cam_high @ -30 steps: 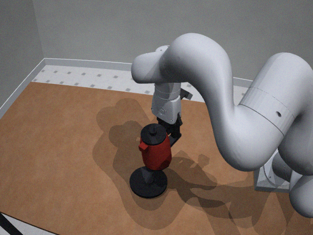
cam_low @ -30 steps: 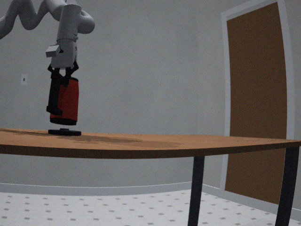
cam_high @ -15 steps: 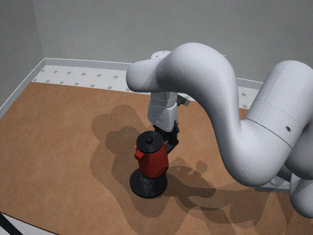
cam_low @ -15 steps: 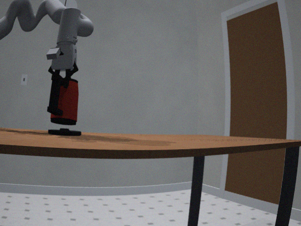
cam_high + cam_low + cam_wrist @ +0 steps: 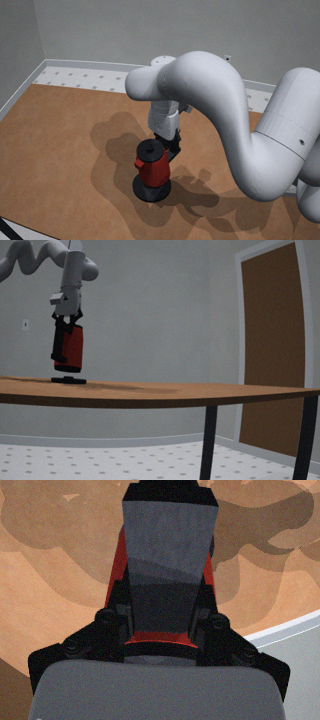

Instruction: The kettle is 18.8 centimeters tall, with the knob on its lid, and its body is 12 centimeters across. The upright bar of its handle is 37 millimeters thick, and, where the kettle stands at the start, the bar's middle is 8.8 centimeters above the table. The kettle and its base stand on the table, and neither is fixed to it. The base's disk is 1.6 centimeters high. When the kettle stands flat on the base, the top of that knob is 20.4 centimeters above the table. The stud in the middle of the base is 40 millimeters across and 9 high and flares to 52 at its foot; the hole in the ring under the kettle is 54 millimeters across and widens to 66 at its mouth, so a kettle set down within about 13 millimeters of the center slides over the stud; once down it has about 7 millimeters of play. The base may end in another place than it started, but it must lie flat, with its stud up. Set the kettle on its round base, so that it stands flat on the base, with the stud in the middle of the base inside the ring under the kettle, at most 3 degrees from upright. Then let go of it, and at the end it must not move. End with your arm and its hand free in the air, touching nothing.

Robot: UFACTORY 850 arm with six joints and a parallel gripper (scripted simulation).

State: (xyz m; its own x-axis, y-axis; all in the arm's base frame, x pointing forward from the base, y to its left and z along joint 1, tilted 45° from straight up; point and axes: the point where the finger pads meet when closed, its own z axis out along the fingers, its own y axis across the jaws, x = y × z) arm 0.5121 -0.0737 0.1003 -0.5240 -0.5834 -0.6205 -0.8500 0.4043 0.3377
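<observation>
Now: the red kettle 10 mm ahead of my hand, 20 mm to the left of it and 60 mm below it. From my hand the other things lie so: black round base (30 mm ahead, 60 mm to the left, 190 mm below).
</observation>
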